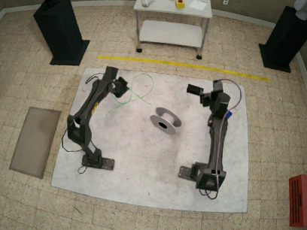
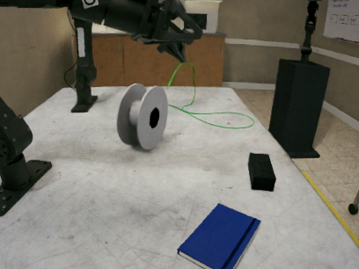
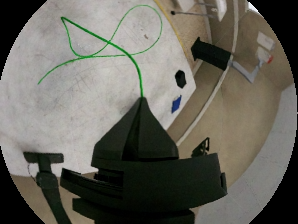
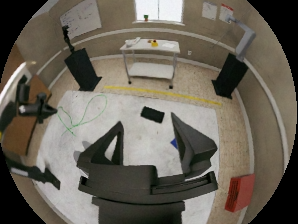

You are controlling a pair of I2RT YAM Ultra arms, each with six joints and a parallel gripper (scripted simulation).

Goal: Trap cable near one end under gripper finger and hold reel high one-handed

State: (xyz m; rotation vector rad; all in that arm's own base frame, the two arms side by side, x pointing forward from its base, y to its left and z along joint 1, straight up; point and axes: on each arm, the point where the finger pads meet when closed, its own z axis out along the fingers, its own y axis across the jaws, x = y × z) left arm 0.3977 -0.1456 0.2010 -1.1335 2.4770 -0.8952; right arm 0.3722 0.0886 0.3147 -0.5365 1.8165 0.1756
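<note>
The grey reel is 10 cm behind my right hand, 19 cm to the left of it and 23 cm below it. Round my right hand: black block 18 cm ahead, 2 cm to the left, 30 cm below; blue notebook 6 cm ahead, 16 cm to the right, 31 cm below.
The grey reel is 120 mm behind my left hand, 230 mm to the right of it and 110 mm below it. Also, from my left hand: black block (160 mm ahead, 400 mm to the right, 180 mm below); then blue notebook (30 mm ahead, 590 mm to the right, 200 mm below).
</note>
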